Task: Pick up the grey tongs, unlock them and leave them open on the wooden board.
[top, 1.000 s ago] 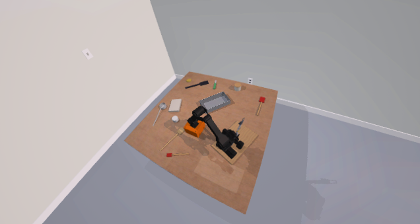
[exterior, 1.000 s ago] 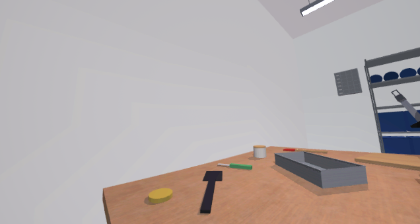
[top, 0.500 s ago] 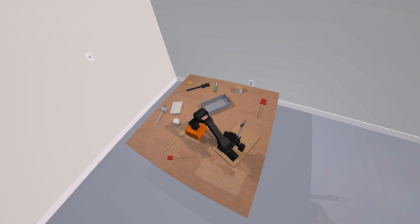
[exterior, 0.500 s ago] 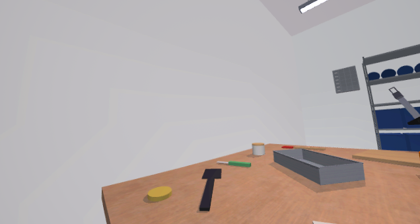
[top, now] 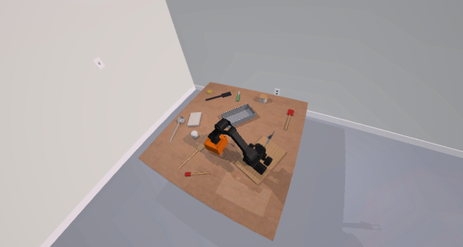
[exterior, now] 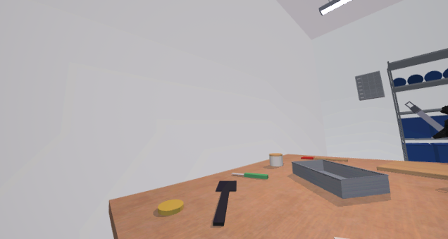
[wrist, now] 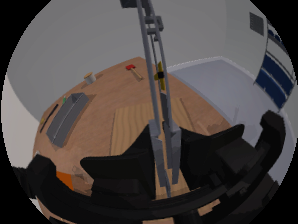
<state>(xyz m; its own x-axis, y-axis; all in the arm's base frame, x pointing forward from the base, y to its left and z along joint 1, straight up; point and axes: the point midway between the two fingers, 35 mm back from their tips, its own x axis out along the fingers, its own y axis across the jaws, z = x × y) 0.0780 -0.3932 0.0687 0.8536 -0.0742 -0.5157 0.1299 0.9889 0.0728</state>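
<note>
Right now the wooden board is 10 mm behind my gripper tip, 20 mm to the left of it and 140 mm below it. From my gripper tip the other things lie so: grey roasting tin (270 mm ahead, 440 mm to the left, 120 mm below); red spatula (520 mm ahead, 140 mm below); jar (610 mm ahead, 340 mm to the left, 110 mm below).
</note>
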